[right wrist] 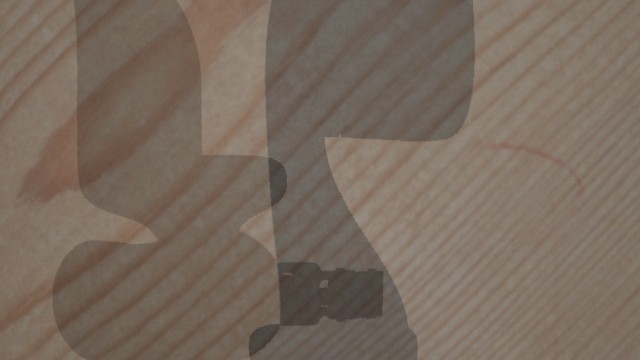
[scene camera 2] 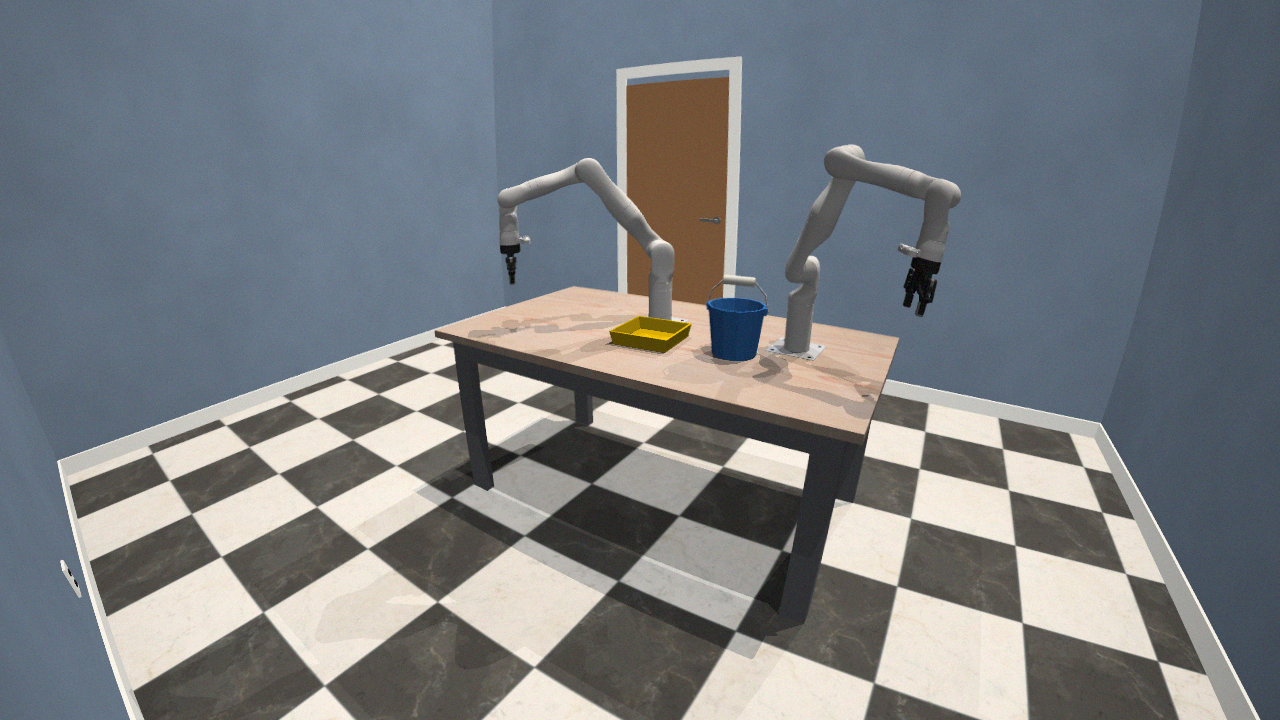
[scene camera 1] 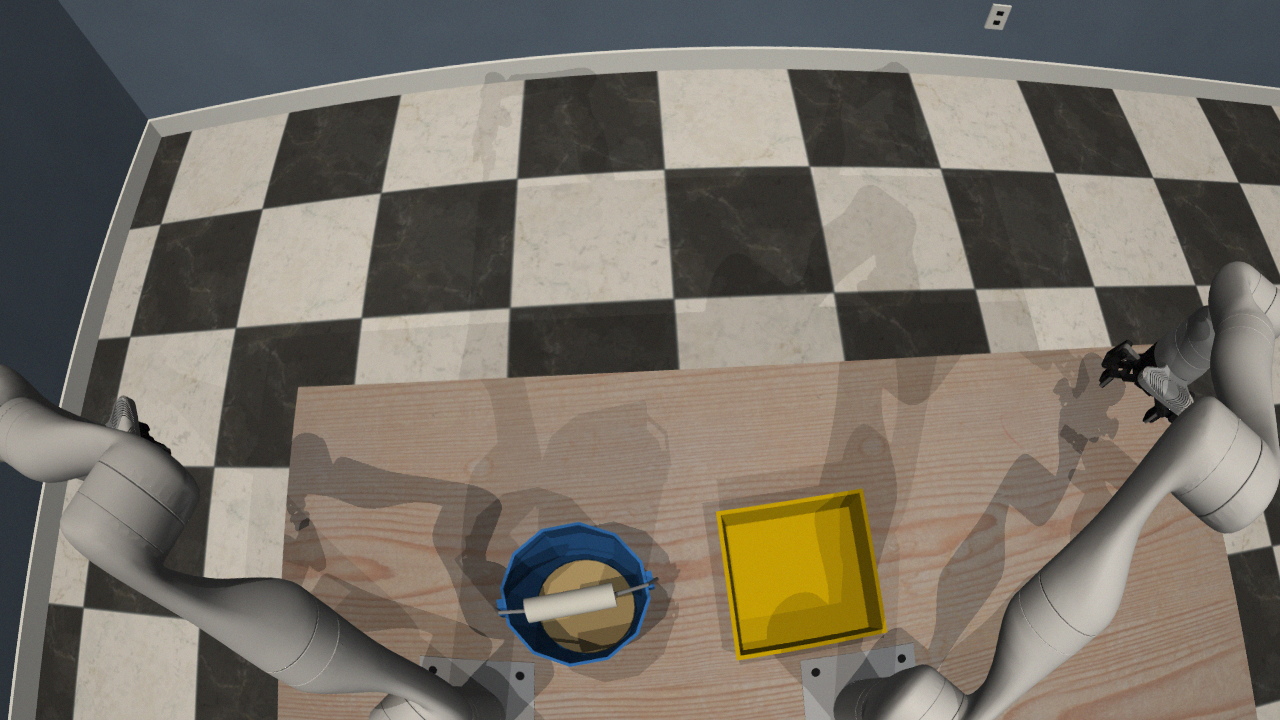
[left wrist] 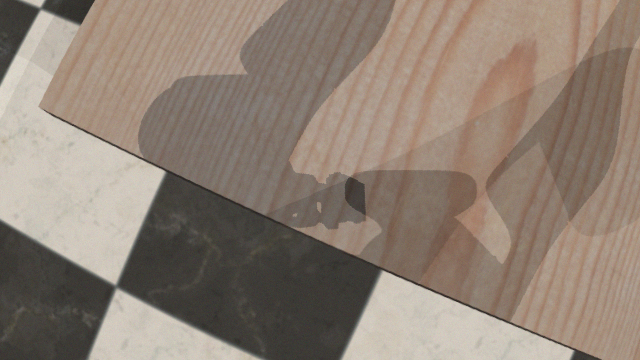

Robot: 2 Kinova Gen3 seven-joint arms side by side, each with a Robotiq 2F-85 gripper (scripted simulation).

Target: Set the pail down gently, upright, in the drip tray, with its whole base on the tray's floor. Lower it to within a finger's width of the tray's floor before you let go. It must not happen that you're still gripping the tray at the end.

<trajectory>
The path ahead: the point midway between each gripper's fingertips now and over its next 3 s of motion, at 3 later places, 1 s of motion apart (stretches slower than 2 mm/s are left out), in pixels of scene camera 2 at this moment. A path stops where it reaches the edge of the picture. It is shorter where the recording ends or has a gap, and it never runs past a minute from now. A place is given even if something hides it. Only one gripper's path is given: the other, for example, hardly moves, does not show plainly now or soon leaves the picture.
My left gripper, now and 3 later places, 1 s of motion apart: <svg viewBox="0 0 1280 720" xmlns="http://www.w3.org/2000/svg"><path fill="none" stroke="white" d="M912 311L928 315L934 317L934 317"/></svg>
</trajectory>
